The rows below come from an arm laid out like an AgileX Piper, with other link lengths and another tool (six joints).
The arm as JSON. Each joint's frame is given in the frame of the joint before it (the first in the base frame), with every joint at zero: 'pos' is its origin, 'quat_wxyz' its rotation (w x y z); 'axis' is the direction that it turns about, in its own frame. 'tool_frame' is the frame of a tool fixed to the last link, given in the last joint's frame.
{
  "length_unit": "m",
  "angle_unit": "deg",
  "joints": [
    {
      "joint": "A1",
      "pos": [
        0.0,
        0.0,
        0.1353
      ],
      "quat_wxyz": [
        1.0,
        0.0,
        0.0,
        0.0
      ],
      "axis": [
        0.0,
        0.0,
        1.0
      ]
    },
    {
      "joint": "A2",
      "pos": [
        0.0,
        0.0,
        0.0
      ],
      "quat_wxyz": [
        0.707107,
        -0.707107,
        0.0,
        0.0
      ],
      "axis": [
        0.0,
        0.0,
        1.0
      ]
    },
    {
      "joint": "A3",
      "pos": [
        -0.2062,
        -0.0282,
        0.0
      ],
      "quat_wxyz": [
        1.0,
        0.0,
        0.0,
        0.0
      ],
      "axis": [
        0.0,
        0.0,
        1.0
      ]
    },
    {
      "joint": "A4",
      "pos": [
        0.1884,
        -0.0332,
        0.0
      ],
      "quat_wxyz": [
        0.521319,
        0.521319,
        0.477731,
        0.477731
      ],
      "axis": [
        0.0,
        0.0,
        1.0
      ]
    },
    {
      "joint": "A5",
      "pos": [
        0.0,
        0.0,
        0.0
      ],
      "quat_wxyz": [
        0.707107,
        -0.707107,
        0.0,
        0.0
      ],
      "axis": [
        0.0,
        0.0,
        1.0
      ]
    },
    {
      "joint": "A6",
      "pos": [
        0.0,
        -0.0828,
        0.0
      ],
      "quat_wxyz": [
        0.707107,
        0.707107,
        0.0,
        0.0
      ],
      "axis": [
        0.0,
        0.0,
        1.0
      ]
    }
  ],
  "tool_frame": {
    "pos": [
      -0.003,
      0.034,
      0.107
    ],
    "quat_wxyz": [
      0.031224,
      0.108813,
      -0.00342,
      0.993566
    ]
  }
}
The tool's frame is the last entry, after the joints.
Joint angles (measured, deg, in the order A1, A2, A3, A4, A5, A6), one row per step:
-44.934, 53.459, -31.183, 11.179, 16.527, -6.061
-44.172, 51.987, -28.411, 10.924, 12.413, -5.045
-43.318, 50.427, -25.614, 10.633, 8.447, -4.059
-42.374, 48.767, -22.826, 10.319, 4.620, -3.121
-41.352, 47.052, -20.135, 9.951, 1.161, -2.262
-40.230, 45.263, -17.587, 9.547, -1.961, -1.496
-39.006, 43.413, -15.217, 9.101, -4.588, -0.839
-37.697, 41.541, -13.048, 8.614, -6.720, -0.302
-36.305, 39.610, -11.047, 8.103, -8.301, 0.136
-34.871, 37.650, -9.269, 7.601, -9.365, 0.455
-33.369, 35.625, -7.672, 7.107, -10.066, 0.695
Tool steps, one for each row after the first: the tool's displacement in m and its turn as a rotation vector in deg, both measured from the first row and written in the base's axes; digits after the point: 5 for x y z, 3 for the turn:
-0.00027, 0.00092, 0.00104, -1.620, -2.179, -0.450
-0.00083, 0.00282, 0.00202, -3.186, -4.313, -0.686
-0.00158, 0.00562, 0.00318, -4.732, -6.444, -0.708
-0.00252, 0.00938, 0.00411, -6.160, -8.412, -0.471
-0.00344, 0.01400, 0.00519, -7.527, -10.289, 0.033
-0.00433, 0.01953, 0.00602, -8.750, -11.968, 0.823
-0.00514, 0.02574, 0.00652, -9.830, -13.424, 1.873
-0.00594, 0.03263, 0.00642, -10.716, -14.632, 3.153
-0.00669, 0.03982, 0.00602, -11.452, -15.631, 4.594
-0.00739, 0.04728, 0.00568, -12.116, -16.546, 6.176

